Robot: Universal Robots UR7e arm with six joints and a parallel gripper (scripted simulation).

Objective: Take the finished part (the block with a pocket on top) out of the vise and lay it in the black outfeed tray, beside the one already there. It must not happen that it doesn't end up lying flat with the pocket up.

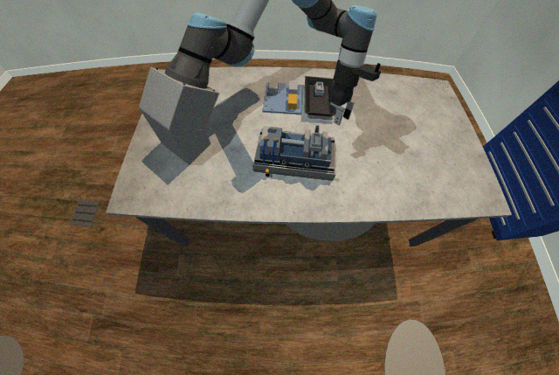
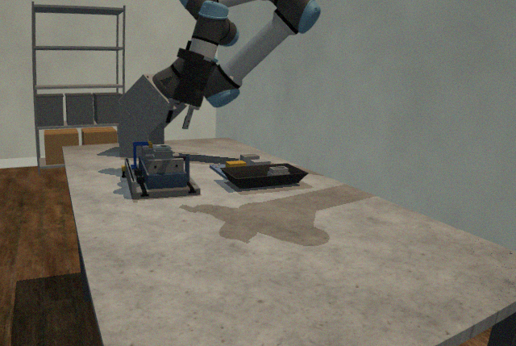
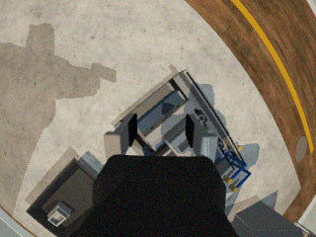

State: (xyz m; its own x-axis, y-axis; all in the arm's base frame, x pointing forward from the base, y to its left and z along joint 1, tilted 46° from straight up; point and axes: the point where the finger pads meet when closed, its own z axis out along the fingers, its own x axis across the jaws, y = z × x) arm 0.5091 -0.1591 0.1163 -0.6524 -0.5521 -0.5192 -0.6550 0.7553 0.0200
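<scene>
My gripper is now 14 cm past the vise, 3 cm to the left of it and 17 cm above it. Round my hand: yellow block: 18 cm behind, 23 cm to the left, 19 cm below; blue fixture plate: 22 cm behind, 27 cm to the left, 21 cm below.
</scene>
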